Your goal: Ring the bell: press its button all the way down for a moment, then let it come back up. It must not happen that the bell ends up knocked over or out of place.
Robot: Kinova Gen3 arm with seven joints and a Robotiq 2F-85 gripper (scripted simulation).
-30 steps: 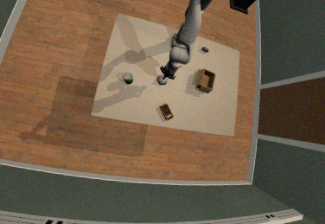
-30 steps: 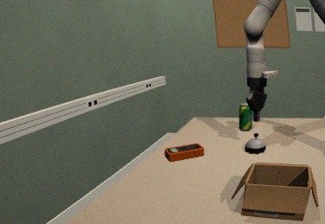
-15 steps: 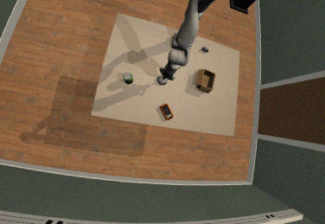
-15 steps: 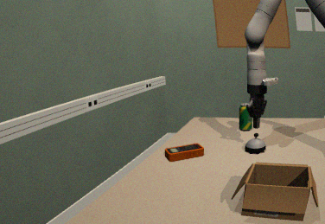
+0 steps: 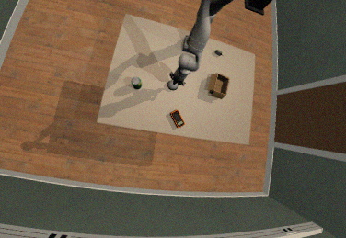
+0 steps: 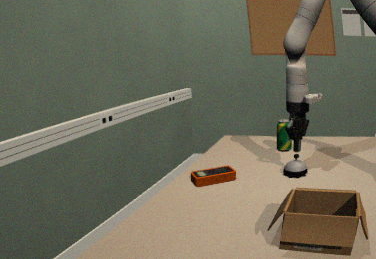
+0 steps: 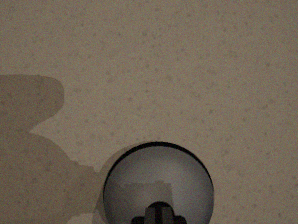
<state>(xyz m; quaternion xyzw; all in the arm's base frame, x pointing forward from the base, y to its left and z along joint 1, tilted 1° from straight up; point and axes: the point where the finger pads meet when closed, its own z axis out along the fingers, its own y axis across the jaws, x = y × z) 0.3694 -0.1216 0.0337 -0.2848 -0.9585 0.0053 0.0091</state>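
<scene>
Now: hand 4 cm above the button. Also, from my hand: green can 27 cm to the right, 4 cm ahead, 3 cm below; bell 5 cm below; cardboard box 38 cm to the left, 5 cm below, 4 cm behind.
</scene>
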